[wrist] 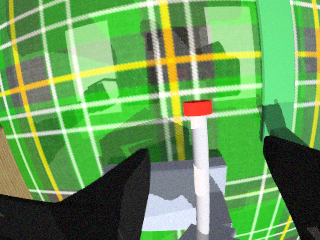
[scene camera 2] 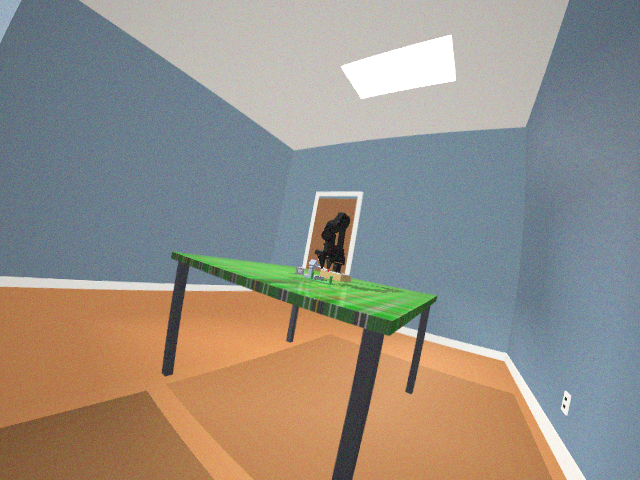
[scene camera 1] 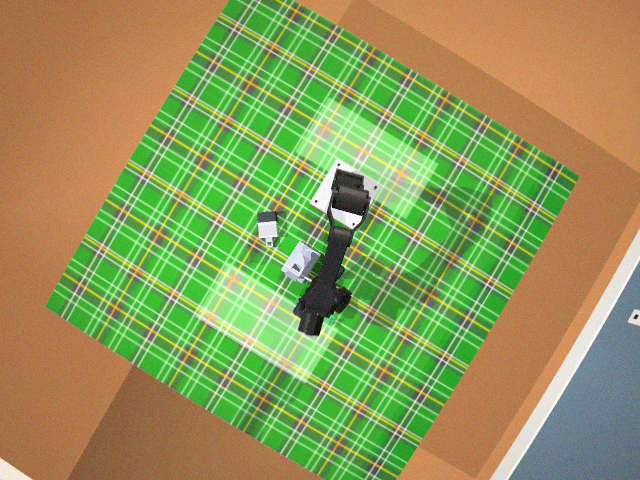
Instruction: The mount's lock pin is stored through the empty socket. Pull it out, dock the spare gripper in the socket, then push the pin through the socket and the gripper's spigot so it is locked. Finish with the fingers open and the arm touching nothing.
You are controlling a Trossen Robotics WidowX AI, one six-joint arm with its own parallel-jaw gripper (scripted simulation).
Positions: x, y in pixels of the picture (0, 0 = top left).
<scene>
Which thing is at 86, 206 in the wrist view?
The gripper.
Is the gripper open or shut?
Open.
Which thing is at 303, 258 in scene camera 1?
A socket.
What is the gripper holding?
Nothing.
</scene>
